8 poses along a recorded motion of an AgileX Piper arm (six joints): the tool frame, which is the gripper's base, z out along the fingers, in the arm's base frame.
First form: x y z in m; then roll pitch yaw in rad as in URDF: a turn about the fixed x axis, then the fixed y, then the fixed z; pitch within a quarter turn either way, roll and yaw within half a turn.
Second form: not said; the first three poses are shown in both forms.
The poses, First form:
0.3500 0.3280 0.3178 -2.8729 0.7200 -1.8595
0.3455 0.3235 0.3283 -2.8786 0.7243 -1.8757
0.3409 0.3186 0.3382 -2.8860 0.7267 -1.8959
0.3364 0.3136 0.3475 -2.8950 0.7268 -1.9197
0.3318 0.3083 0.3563 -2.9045 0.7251 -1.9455
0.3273 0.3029 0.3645 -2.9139 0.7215 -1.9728
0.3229 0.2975 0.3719 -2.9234 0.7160 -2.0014
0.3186 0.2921 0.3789 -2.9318 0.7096 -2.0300
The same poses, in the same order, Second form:
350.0 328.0 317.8 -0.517 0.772 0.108 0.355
345.5 323.5 328.3 -0.511 0.775 0.109 0.356
340.9 318.6 338.2 -0.504 0.779 0.109 0.356
336.4 313.6 347.5 -0.496 0.785 0.108 0.355
331.8 308.3 356.3 -0.488 0.791 0.107 0.353
327.3 302.9 364.5 -0.479 0.797 0.105 0.351
322.9 297.5 371.9 -0.470 0.804 0.102 0.348
318.6 292.1 378.9 -0.461 0.811 0.099 0.345

